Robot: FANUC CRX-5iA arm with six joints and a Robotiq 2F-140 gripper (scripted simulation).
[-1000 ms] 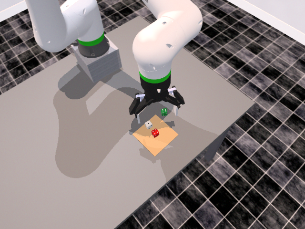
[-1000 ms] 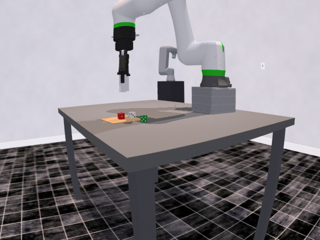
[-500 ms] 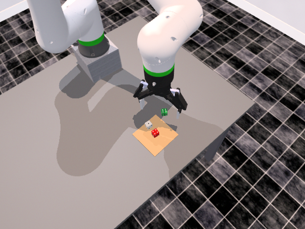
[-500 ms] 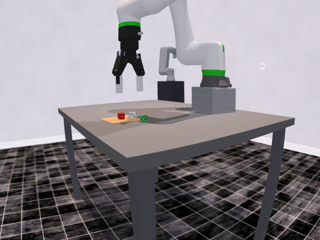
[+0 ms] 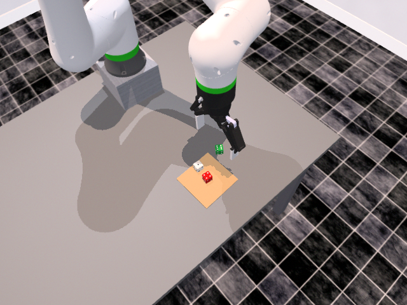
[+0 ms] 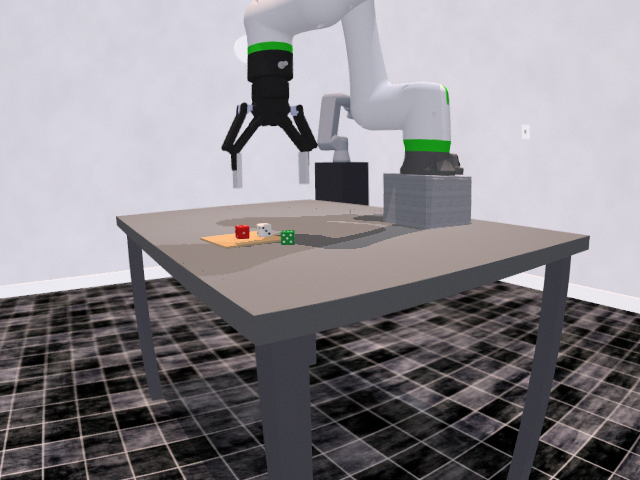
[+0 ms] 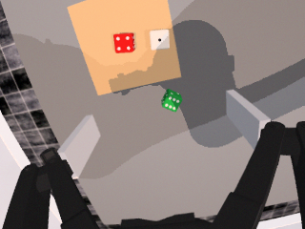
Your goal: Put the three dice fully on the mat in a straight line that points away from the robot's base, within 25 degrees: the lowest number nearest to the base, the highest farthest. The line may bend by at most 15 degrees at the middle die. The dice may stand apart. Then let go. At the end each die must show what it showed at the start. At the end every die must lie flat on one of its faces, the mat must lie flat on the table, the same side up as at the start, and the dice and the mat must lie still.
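The green die is 11 cm below my hand, 3 cm to the left of it and 1 cm behind it. From my hand the other things lie so: red die: 10 cm below, 8 cm to the right, 2 cm ahead; then white die: 10 cm below, 6 cm to the right, 2 cm behind; then mat: 12 cm below, 8 cm to the right, 2 cm ahead.
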